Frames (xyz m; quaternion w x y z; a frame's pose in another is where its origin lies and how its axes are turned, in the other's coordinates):
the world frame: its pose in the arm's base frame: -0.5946 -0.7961 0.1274 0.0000 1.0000 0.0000 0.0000
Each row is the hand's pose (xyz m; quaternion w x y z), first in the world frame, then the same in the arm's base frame.
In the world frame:
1: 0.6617 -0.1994 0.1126 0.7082 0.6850 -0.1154 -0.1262
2: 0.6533 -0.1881 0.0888 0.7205 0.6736 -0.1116 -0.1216
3: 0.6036 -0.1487 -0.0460 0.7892 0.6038 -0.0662 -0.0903
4: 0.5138 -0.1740 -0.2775 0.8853 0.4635 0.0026 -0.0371
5: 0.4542 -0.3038 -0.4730 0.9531 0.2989 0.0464 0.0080
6: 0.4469 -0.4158 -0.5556 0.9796 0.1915 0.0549 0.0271
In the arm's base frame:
1: 0.0671 -0.5967 0.0148 0.6850 -0.7082 -0.1262 0.1154
2: 0.0587 -0.6080 0.0386 0.6736 -0.7205 -0.1216 0.1116
3: 0.0090 -0.6474 0.1734 0.6038 -0.7892 -0.0903 0.0662
4: -0.0808 -0.6221 0.4049 0.4635 -0.8853 -0.0371 -0.0026
5: -0.1404 -0.4923 0.6004 0.2989 -0.9531 0.0080 -0.0464
6: -0.1477 -0.3803 0.6830 0.1915 -0.9796 0.0271 -0.0549

